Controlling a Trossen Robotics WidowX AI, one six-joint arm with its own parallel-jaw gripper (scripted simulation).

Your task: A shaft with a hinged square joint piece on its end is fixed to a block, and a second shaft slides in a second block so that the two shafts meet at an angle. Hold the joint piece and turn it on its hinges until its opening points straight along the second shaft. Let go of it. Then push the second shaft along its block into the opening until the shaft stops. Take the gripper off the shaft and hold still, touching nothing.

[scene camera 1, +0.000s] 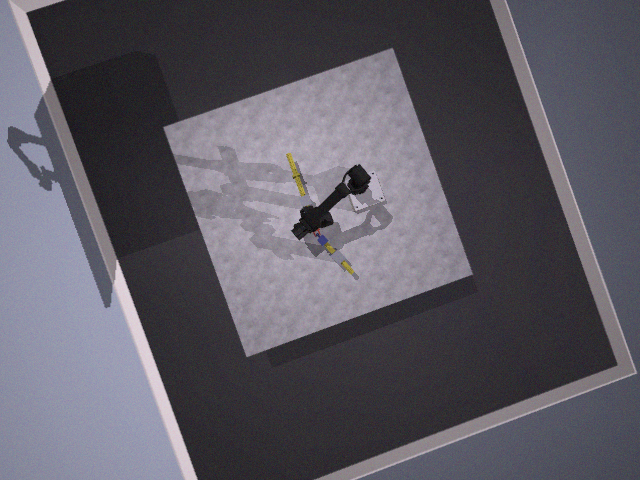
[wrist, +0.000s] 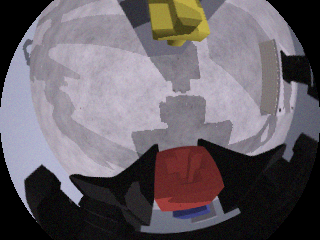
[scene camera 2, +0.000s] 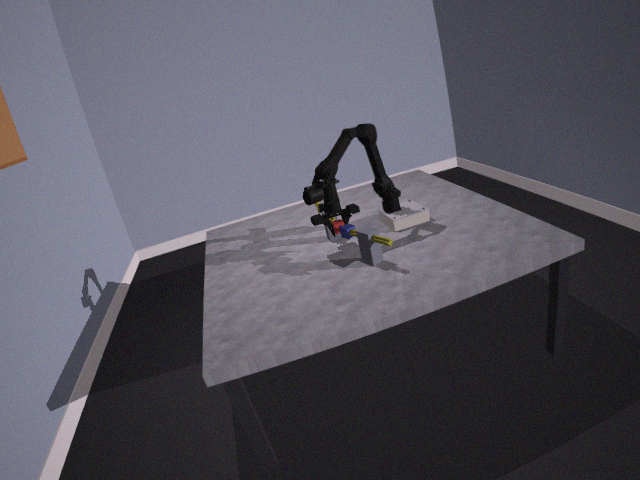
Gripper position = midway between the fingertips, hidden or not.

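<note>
My gripper (scene camera 2: 340, 234) is there for me to see, and the wrist view shows the gripper (wrist: 178, 145) too. I also see a red square joint piece (wrist: 185, 177).
</note>
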